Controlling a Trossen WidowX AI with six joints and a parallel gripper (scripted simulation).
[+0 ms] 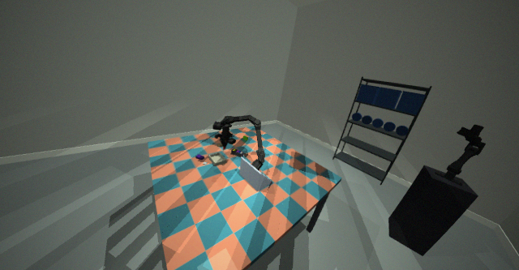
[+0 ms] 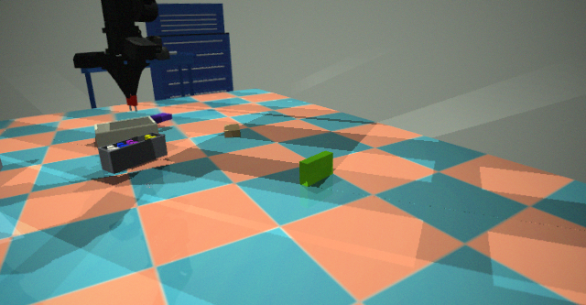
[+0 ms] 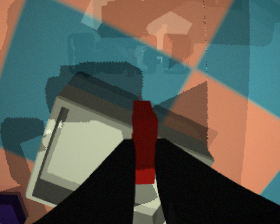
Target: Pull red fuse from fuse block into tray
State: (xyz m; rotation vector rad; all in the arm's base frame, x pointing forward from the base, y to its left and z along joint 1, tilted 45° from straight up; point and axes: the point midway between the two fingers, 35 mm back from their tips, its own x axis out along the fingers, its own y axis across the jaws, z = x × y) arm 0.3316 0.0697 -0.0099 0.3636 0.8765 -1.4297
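Now: gripper tip 100 mm above the pale tray, 70 mm to the right of it and 10 mm past it. Also, from my gripper tip: red fuse: 10 mm below; then yellow fuse: 110 mm to the right, 80 mm below; then purple fuse: 120 mm to the right, 80 mm below, 40 mm behind.
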